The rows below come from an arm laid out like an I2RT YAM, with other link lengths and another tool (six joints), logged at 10 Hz.
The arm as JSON. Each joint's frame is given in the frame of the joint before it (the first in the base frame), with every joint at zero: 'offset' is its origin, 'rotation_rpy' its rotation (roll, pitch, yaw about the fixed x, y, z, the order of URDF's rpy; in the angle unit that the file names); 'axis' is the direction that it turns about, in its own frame. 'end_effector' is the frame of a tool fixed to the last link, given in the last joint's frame.
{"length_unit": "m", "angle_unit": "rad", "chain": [
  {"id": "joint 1", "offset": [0.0, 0.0, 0.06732], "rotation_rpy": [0.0, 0.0, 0.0], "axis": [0.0, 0.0, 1.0]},
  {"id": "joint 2", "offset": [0.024, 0.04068, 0.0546], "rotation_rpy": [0.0, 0.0, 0.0], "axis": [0.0, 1.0, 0.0]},
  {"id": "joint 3", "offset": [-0.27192, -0.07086, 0.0], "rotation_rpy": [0.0, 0.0, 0.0], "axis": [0.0, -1.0, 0.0]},
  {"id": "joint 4", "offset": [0.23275, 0.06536, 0.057], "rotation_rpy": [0.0, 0.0, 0.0], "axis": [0.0, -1.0, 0.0]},
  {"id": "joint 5", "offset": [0.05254, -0.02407, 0.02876], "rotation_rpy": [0.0, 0.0, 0.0], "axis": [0.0, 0.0, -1.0]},
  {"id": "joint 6", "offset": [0.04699, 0.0, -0.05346], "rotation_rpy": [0.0, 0.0, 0.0], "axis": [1.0, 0.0, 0.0]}
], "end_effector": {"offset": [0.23, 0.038, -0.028], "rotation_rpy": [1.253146, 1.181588, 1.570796]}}
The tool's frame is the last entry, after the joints.
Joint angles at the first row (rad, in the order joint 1, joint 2, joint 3, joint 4, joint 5, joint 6):
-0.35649 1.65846 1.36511 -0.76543 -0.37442 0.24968
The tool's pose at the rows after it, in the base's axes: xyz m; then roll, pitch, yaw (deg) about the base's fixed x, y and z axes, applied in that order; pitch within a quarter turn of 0, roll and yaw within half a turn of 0:
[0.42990 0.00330 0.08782 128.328 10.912 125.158]
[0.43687 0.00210 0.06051 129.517 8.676 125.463]
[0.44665 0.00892 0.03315 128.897 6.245 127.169]
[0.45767 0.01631 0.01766 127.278 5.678 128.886]
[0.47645 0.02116 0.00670 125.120 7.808 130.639]
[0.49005 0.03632 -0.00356 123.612 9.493 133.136]
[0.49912 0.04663 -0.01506 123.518 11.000 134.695]
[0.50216 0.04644 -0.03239 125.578 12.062 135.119]
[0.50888 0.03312 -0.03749 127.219 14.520 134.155]
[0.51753 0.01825 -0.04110 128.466 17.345 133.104]
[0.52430 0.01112 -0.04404 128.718 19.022 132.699]
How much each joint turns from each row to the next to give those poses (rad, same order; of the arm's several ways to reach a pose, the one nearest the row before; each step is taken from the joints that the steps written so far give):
-0.00001 0.04845 -0.00001 0.03129 -0.00001 -0.00001
0.00003 0.08353 -0.00002 0.04007 -0.00531 0.00079
-0.00003 0.09730 0.00003 0.06141 -0.04237 -0.01605
0.00535 0.06407 -0.00002 0.06408 -0.03776 -0.01488
0.01488 0.05189 0.00000 0.09652 -0.02060 -0.01411
0.03549 0.04424 0.00003 0.07894 -0.01257 -0.00799
0.03318 0.03433 -0.00001 0.05760 0.01296 -0.00078
0.02364 0.03093 0.00000 0.02939 0.04614 0.00077
0.00266 0.00190 0.00039 0.02326 0.05302 -0.00078
0.00001 0.00307 -0.00037 0.03282 0.05036 -0.00267
0.00001 0.00950 0.00035 0.03014 0.02099 -0.00380

